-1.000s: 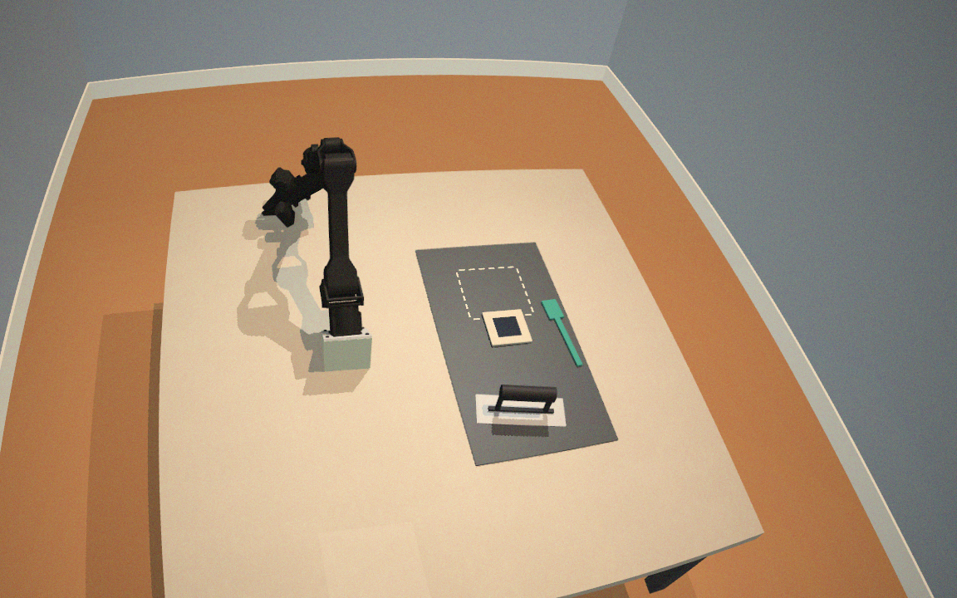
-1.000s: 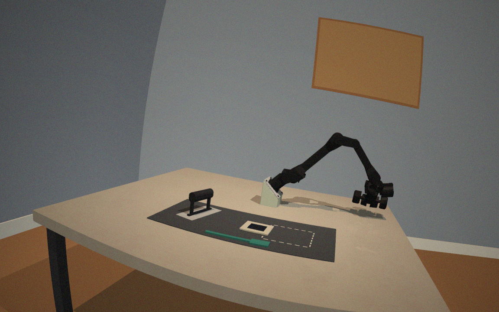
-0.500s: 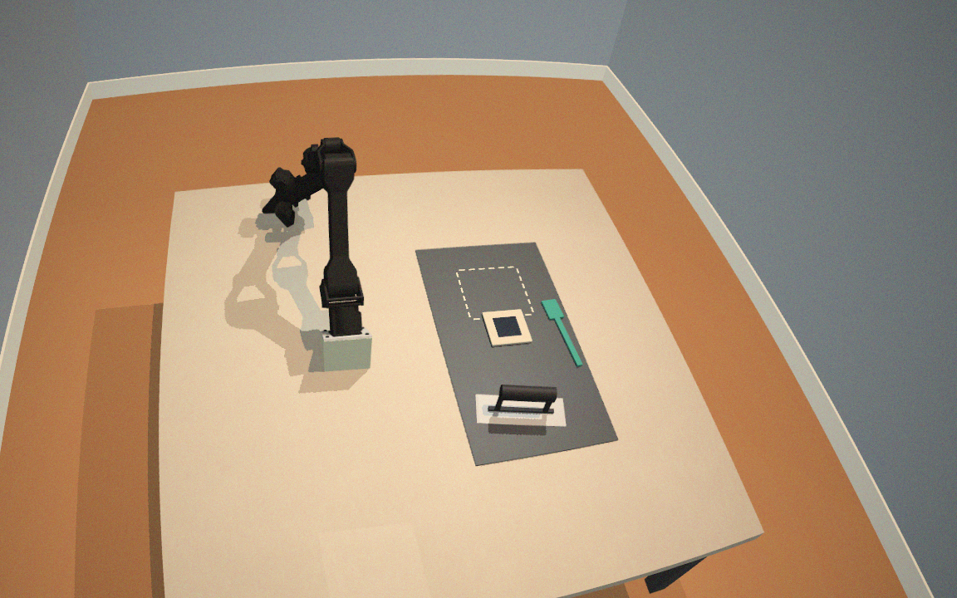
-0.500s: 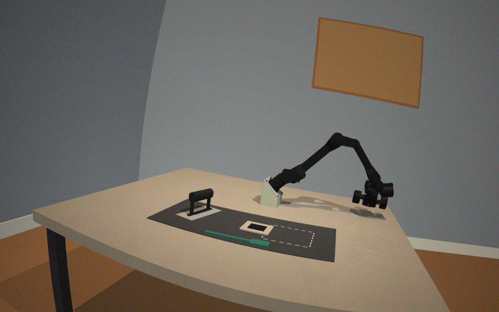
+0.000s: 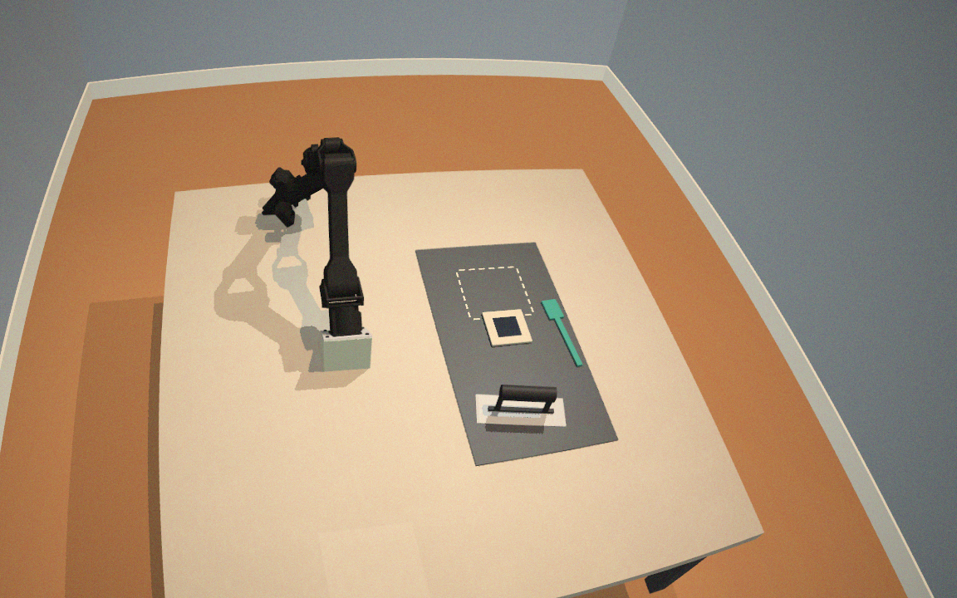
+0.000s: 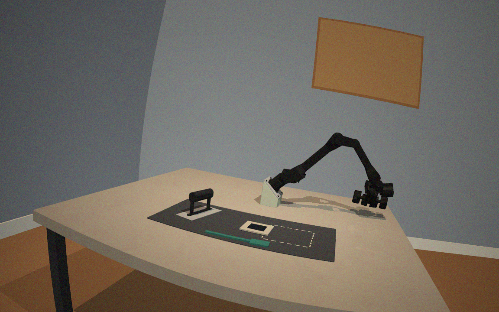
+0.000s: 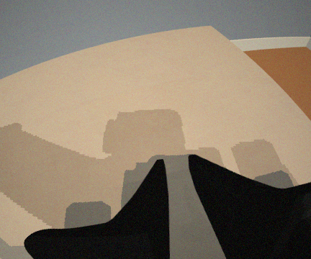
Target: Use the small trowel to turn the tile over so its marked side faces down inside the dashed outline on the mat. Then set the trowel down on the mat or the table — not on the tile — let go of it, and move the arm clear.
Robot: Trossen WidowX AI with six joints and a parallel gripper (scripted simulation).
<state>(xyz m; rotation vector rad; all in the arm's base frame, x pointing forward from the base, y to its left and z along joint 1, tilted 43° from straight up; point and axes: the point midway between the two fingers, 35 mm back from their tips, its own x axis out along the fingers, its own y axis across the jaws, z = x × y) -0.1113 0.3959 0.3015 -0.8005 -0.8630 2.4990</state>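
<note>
My gripper tip is 540 mm short of the cream tile, 490 mm to the left of it and 20 mm above it. The rest, counted from my gripper tip: dark mat (540 mm ahead, 520 mm to the right, 50 mm below); green trowel (680 mm ahead, 510 mm to the right, 20 mm below).
</note>
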